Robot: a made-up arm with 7 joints.
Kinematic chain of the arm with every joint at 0, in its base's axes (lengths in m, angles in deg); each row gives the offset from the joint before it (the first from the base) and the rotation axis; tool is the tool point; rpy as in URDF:
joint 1: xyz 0 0 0.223 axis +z
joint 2: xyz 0 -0.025 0.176 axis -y
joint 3: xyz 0 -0.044 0.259 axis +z
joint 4: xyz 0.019 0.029 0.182 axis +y
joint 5: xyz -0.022 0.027 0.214 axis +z
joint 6: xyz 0 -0.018 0.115 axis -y
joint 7: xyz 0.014 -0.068 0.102 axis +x
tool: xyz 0 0 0 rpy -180 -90 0
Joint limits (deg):
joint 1: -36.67..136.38
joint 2: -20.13..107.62
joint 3: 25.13..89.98
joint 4: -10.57..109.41
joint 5: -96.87..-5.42
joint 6: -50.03..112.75
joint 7: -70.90..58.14
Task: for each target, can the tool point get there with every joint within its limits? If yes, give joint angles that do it. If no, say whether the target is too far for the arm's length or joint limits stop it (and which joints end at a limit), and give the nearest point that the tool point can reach.
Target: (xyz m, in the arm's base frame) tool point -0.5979 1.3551 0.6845
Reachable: no: too far | nearest point -0.4603 0.6534 0.5672 | short by 0.725 m
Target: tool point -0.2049 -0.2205 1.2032
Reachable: yes | joints 49.03 28.33 39.48 29.62 -14.72 39.97 26.26
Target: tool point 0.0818 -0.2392 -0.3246
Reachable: no: joint limits stop it (at a limit: joint 2, joint 4, joint 6) | nearest point 0.2006 -0.5866 -0.0172 | short by 0.479 m
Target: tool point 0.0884 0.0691 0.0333
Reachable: no: joint limits stop it (at a limit: joint 1, joint 2, joint 3, joint 4, joint 5) | nearest point -0.1223 0.4336 0.1106 | short by 0.428 m
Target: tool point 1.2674 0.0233 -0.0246
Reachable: no: too far | nearest point 0.7153 -0.3226 0.0918 | short by 0.662 m
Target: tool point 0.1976 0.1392 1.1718
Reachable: yes | joints 27.29 1.20 31.88 38.95 -28.13 -28.05 38.48
